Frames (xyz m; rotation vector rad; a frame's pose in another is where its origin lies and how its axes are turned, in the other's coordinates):
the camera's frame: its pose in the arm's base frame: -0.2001 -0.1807 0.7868 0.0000 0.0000 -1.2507
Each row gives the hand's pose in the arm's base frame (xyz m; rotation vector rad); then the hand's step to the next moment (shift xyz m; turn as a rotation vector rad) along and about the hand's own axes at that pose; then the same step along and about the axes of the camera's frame.
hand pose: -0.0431 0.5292 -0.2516 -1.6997 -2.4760 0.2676
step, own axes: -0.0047 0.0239 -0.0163 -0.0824 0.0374 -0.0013
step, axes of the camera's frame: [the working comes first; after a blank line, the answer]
step, axes of the arm's base frame: 0.0268 0.0052 0.0107 0.0639 -0.0637 -0.0071

0.0035 0.0271 0.0107 0.0805 0.0406 -0.0071
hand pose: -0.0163 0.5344 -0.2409 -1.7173 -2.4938 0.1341
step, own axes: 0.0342 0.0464 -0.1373 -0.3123 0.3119 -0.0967
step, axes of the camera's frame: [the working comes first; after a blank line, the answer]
step, axes of the arm's base frame: 0.0502 0.0498 0.1311 0.4125 -0.1798 0.0408

-0.0315 0.0633 0.1311 0.3005 0.3350 0.0408
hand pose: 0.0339 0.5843 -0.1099 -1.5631 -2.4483 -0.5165
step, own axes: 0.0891 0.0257 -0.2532 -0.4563 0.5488 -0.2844
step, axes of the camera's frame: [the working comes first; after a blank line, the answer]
step, axes of the arm's base frame: -0.0213 -0.0139 0.2684 0.6832 -0.2827 0.2088

0.0065 -0.0245 0.2684 0.4833 0.5595 0.2088
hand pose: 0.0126 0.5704 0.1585 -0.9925 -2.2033 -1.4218
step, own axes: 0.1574 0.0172 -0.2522 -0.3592 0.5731 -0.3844
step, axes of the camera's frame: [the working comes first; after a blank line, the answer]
step, axes of the arm's base frame: -0.1203 -0.1619 0.2191 0.6236 -0.3295 0.3283

0.1158 -0.1651 0.2191 0.5090 0.4882 0.3283
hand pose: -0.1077 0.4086 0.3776 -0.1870 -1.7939 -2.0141
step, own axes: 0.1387 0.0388 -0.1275 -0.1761 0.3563 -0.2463
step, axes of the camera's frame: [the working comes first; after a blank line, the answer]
step, axes of the arm's base frame: -0.0853 -0.1581 0.0687 0.3467 -0.2227 0.2209

0.1232 -0.1308 0.0687 0.3205 0.2590 0.2209
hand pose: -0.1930 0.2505 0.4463 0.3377 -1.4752 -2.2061
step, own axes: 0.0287 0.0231 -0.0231 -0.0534 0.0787 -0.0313
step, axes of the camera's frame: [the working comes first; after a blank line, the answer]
step, axes of the arm's base frame: -0.0090 -0.0403 0.0136 0.0788 -0.0233 0.0572

0.0355 -0.0212 0.0136 0.0469 0.0675 0.0572
